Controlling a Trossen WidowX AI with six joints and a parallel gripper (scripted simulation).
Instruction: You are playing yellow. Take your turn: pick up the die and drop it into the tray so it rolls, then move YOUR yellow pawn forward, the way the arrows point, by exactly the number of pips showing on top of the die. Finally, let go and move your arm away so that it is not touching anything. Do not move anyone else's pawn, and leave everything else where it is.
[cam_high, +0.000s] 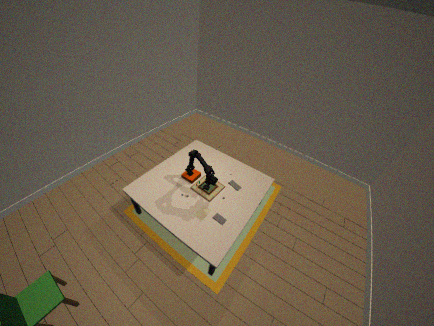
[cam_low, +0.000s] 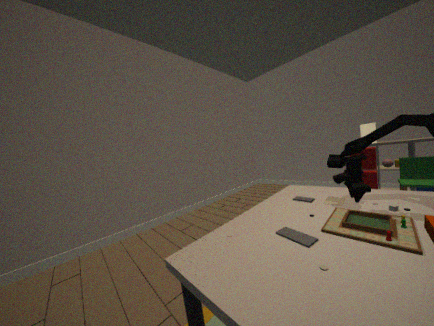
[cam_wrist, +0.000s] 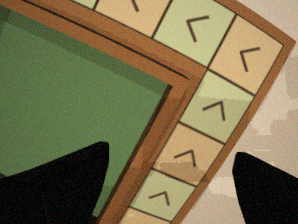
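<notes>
Now: the white die 140 mm behind my gripper tip, 170 mm to the right of it and 80 mm below it. Round my gripper tip: green felt tray: 50 mm behind, 70 mm to the left, 80 mm below; then green pawn: 160 mm behind, 50 mm to the left, 60 mm below; then yellow pawn: 160 mm behind, 60 mm below.
</notes>
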